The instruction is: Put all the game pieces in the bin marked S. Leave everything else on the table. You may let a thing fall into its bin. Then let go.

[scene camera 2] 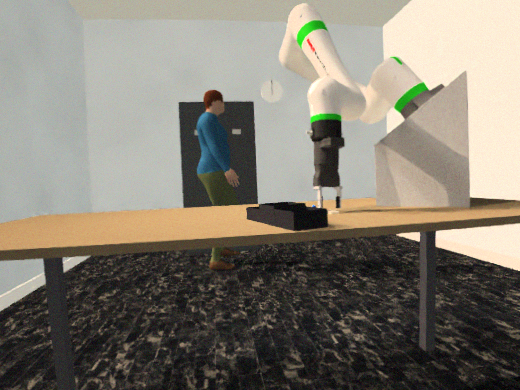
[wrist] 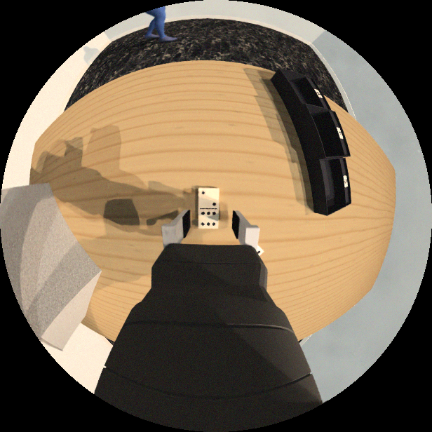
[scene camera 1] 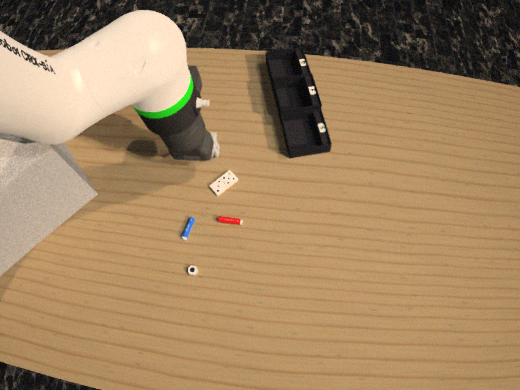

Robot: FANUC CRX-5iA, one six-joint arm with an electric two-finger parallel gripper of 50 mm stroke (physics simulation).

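Frame: origin at the arm's base, x back, y down, z right, level; centimetres.
Seen in the pictures: gripper, between the fingertips: point(scene camera 2: 329, 208) point(scene camera 1: 202, 151); arm's base, origin of its link: point(scene camera 2: 425, 114).
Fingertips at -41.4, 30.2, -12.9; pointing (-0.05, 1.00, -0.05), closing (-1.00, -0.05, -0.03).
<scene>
Offsets run from my fingertips to a thing's top centre, as dx, dy, dz. "spot": to the spot under its first point. Level surfaces: height alone.
A white domino point(wrist: 208, 207) lies flat between the open fingers in the wrist view; in scene camera 1 the gripper hides it. A second white domino @(-5.2, +0.7, +5.7) point(scene camera 1: 223, 182) lies flat nearby, and its corner point(wrist: 260, 250) shows beside the right finger in the wrist view. My gripper point(wrist: 210, 218) point(scene camera 2: 329, 204) is open and empty, pointing down, its fingertips low near the table top. The bin marked S @(spot: -21.1, -0.9, -2.8) point(scene camera 1: 311, 149) point(wrist: 327, 208) is the end compartment of the black three-part tray, nearest the dominoes; its visible floor looks empty.
A blue battery @(-0.2, +0.3, +15.7) point(scene camera 1: 188, 228), a red battery @(-7.8, +0.3, +13.0) point(scene camera 1: 230, 220) and a white nut-like ring @(-2.5, +0.5, +23.4) point(scene camera 1: 188, 270) lie on the table @(dy +1.4) point(scene camera 1: 375, 250). The black tray @(-17.0, -3.3, -14.7) point(scene camera 2: 270, 218) has two other labelled compartments. The grey robot base point(scene camera 1: 45, 200) point(wrist: 70, 295) stands at the left. A person point(scene camera 2: 212, 145) stands beyond the table.
</scene>
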